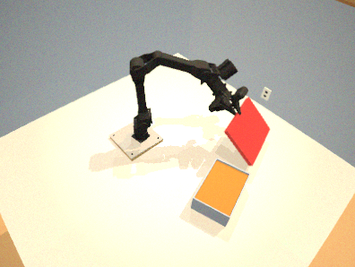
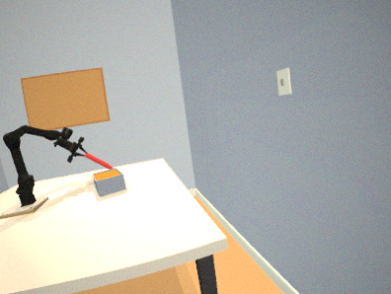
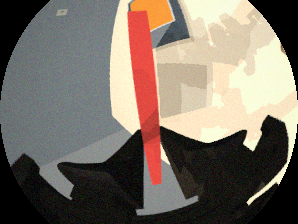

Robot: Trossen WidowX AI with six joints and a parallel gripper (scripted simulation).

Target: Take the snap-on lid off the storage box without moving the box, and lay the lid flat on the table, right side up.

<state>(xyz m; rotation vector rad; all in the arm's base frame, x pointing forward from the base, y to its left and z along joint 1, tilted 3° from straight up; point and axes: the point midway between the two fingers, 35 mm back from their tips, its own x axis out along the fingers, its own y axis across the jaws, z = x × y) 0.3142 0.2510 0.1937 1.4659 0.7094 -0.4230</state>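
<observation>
Right now the red lid is 7 cm ahead of my gripper tip, 5 cm below it and 1 cm to the left of it. Round my gripper tip: grey-blue storage box 27 cm to the right, 14 cm below, 12 cm ahead.
</observation>
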